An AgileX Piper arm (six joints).
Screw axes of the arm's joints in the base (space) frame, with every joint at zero. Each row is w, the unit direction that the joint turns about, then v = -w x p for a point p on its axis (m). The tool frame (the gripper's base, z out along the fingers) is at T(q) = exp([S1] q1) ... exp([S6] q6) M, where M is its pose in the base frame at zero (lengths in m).
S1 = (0, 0, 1, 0, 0, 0)
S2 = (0, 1, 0, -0.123, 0, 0)
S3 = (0, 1, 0, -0.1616, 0, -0.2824)
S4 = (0.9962, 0, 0.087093, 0, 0.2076, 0)
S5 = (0, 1, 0, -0.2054, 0, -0.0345)
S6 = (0.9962, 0, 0.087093, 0, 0.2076, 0)
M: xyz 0.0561 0 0.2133 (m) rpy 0 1.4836 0 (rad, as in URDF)
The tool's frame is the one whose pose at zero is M.
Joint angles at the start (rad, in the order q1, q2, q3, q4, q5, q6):
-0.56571 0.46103 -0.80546 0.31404 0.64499 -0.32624
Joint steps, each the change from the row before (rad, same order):
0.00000 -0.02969 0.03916 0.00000 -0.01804 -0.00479
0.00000 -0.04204 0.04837 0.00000 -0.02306 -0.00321
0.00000 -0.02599 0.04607 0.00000 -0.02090 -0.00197
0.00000 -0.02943 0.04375 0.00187 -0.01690 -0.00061
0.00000 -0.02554 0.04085 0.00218 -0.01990 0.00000
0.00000 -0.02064 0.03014 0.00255 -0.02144 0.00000
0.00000 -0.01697 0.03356 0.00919 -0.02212 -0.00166
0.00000 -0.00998 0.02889 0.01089 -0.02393 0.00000
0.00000 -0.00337 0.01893 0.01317 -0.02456 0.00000
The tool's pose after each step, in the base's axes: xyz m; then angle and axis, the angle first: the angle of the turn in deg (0 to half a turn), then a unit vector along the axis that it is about. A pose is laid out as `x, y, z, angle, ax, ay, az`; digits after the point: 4 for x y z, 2 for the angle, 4 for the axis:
0.0656, -0.0222, 0.3829, 102.31, 0.1666, 0.9709, -0.1721
0.0611, -0.0199, 0.3726, 101.53, 0.1680, 0.9695, -0.1787
0.0598, -0.0197, 0.3618, 101.57, 0.1709, 0.9686, -0.1807
0.0578, -0.0188, 0.3513, 101.44, 0.1740, 0.9679, -0.1814
0.0565, -0.0184, 0.3417, 101.22, 0.1778, 0.9670, -0.1825
0.0552, -0.0181, 0.3353, 100.61, 0.1816, 0.9658, -0.1853
0.0551, -0.0182, 0.3276, 100.20, 0.1868, 0.9651, -0.1837
0.0557, -0.0188, 0.3212, 99.79, 0.1939, 0.9642, -0.1807
0.0568, -0.0197, 0.3175, 99.13, 0.2017, 0.9632, -0.1776

